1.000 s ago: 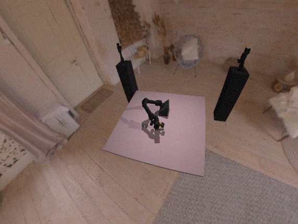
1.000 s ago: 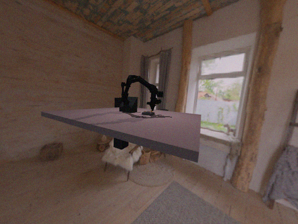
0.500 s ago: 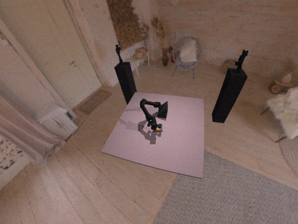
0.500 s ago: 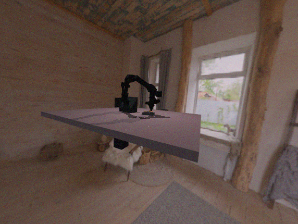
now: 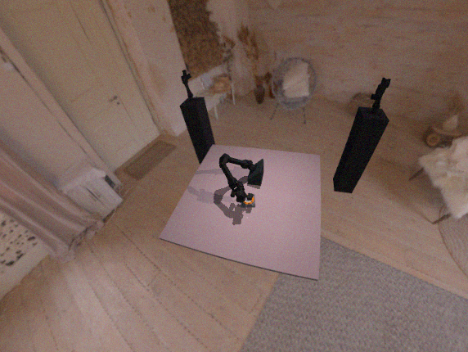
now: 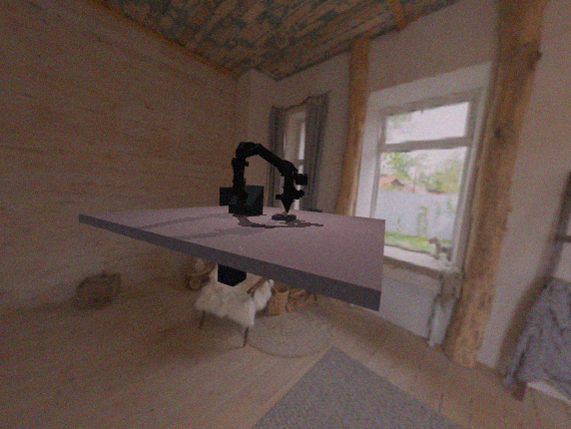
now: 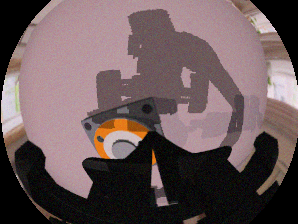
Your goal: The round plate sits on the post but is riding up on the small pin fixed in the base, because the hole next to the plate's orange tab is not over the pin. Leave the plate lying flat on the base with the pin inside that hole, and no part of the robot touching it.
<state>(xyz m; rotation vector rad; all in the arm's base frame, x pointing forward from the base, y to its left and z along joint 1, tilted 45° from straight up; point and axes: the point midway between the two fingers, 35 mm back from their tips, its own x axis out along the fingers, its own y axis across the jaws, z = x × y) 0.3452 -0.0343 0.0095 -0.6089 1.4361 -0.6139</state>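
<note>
Now: gripper tip 4 cm to the right of the base, 4 cm past it and 2 cm above it.
</note>
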